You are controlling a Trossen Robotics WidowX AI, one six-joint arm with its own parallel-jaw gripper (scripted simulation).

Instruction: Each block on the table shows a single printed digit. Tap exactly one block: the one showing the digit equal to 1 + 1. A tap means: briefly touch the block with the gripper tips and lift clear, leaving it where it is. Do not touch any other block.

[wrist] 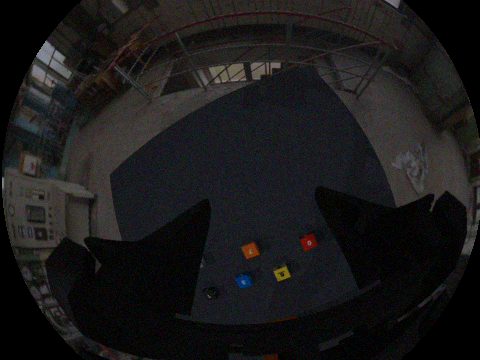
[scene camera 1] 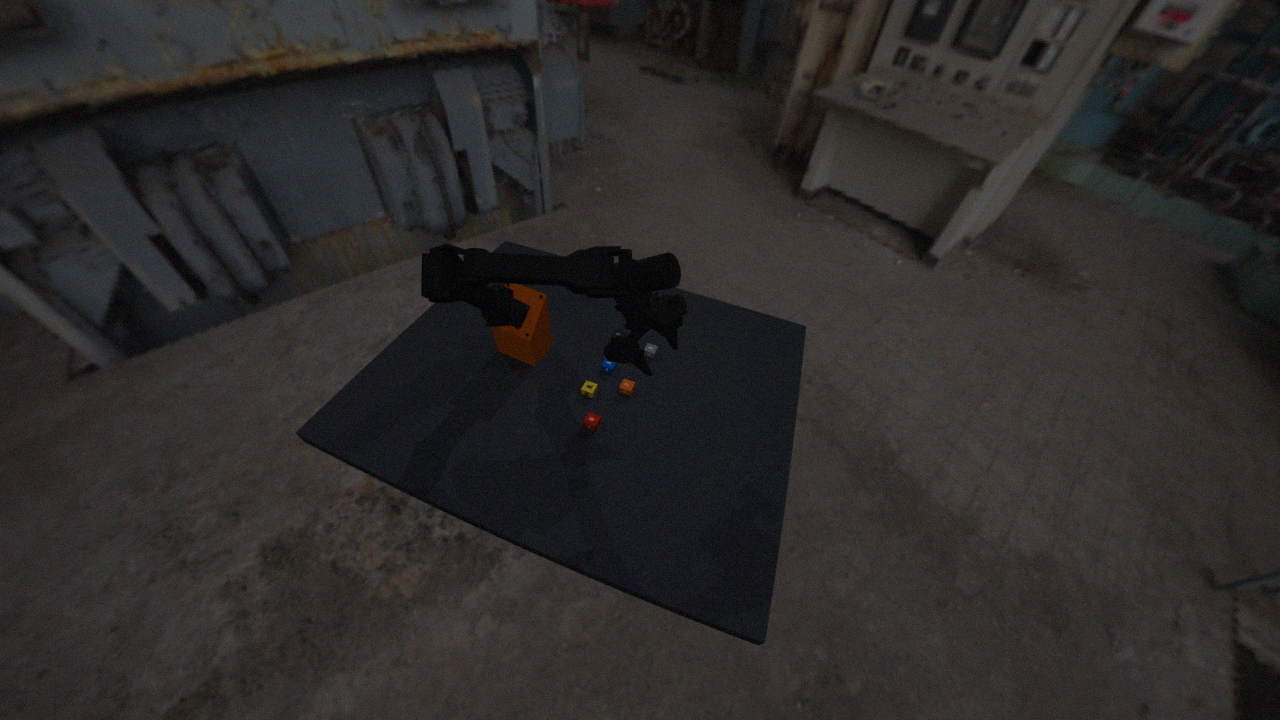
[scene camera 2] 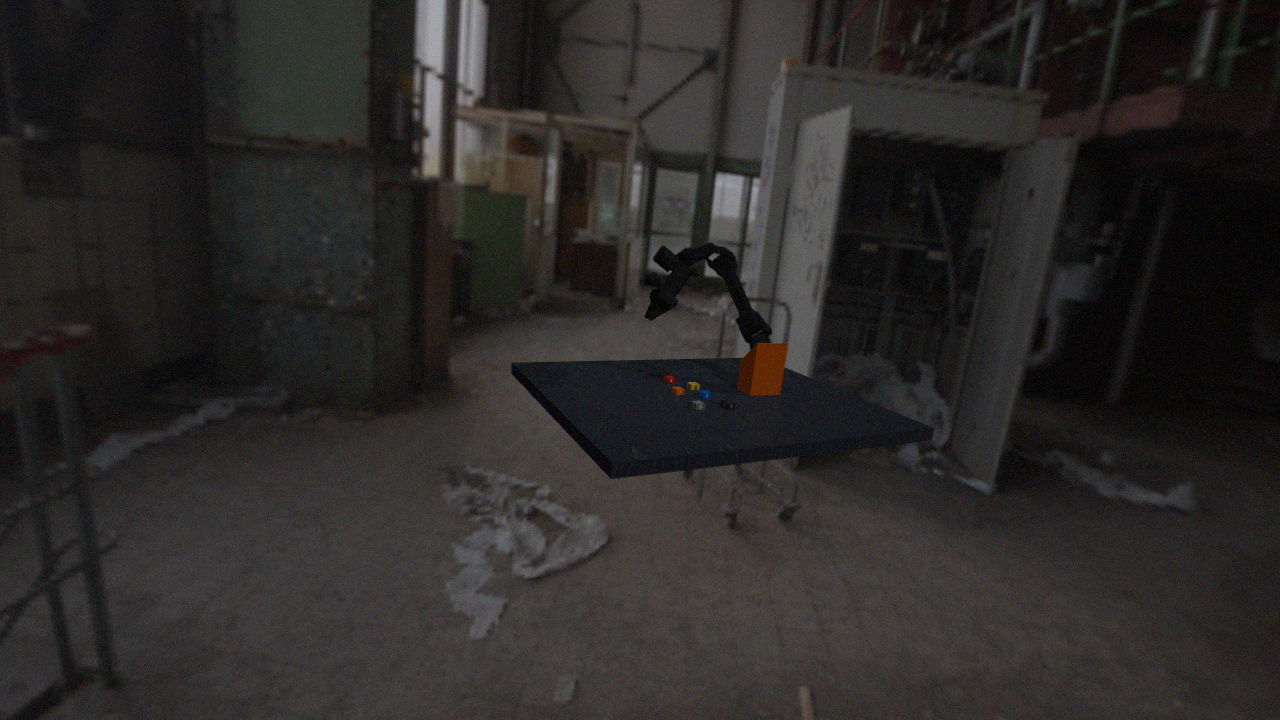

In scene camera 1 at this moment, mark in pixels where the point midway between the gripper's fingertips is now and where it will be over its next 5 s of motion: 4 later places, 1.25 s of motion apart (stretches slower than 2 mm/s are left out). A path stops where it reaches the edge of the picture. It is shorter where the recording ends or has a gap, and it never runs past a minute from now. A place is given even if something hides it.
My gripper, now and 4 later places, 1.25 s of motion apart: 663,362; 585,361; 612,333; 623,306; 656,323
